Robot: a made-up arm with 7 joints.
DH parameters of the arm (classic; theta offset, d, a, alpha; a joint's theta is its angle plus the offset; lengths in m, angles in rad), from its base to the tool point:
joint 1: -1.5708 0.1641 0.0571 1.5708
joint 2: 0 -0.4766 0.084 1.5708
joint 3: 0 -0.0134 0.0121 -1.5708
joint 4: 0 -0.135 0.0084 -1.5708
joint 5: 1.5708 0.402 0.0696 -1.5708
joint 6: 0 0.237 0.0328 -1.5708
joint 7: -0.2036 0 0.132 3.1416
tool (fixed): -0.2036 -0.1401 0 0
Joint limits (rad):
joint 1: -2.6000..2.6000
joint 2: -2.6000..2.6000
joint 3: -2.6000..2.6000
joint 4: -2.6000..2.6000
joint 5: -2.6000..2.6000
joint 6: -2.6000..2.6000
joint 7: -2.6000..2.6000
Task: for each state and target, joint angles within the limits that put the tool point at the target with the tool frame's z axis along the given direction. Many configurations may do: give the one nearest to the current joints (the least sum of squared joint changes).
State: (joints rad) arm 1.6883 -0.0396 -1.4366 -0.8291 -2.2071 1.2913 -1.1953
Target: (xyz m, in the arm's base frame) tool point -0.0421 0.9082 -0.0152 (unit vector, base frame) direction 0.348 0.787 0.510
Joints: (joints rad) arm 1.5259 0.6026 -1.5367 -0.8569 -2.5439 0.6782 -1.1369
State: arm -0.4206 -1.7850 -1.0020 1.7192 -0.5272 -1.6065 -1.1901
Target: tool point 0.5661 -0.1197 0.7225 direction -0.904 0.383 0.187
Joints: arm 0.0211 -1.9105 -0.8565 1.5681 -0.6741 -0.7902 -0.9774
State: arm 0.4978 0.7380 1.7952 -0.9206 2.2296 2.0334 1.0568
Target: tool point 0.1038 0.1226 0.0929 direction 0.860 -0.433 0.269
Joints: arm -0.1758 0.7922 2.3396 -0.9681 2.1808 2.4518 0.8768
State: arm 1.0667 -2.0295 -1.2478 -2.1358 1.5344 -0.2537 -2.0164
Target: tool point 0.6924 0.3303 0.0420 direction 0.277 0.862 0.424
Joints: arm 0.3382 -2.0360 -1.7991 -2.2592 1.3405 -0.3112 -2.4358
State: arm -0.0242 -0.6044 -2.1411 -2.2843 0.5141 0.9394 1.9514
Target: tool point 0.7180 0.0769 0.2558 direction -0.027 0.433 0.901
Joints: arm -0.0157 -0.8901 -2.2627 -1.9541 0.5155 1.0873 1.9816
